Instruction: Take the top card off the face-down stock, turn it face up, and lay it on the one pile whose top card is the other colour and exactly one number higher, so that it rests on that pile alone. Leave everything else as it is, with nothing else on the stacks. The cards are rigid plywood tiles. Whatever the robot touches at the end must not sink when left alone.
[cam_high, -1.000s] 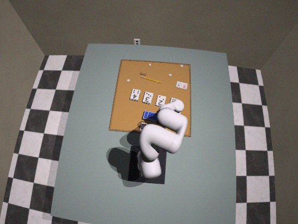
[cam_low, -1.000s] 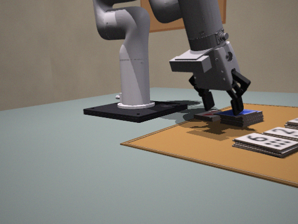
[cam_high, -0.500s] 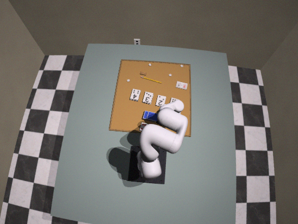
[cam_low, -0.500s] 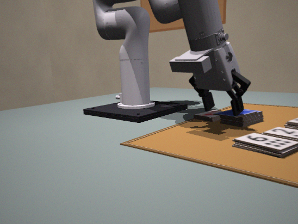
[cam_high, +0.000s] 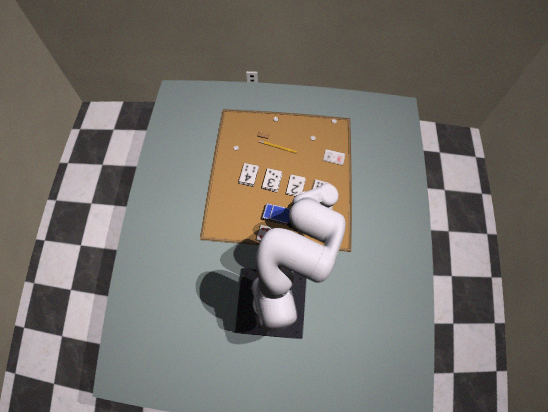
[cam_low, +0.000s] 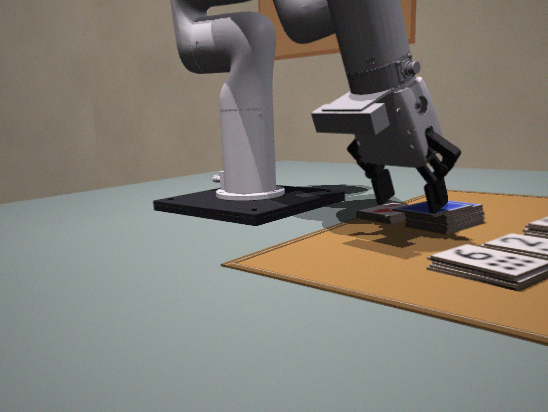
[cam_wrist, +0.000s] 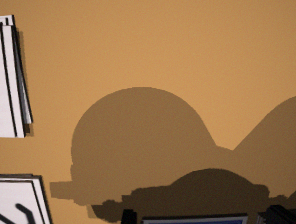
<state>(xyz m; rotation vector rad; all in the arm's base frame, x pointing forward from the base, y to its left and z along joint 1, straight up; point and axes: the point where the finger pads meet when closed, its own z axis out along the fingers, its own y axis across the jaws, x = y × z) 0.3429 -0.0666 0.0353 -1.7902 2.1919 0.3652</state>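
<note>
The red 2 card lies 5 cm to the left of my hand, 2 cm below it and 1 cm ahead of it. From my hand the other things lie so: black 6 card: 13 cm ahead, 10 cm to the right, 4 cm below; then brown mat: 21 cm ahead, 7 cm below, 6 cm to the left; then red 4 card: 9 cm to the left, 7 cm behind, 4 cm below.
</note>
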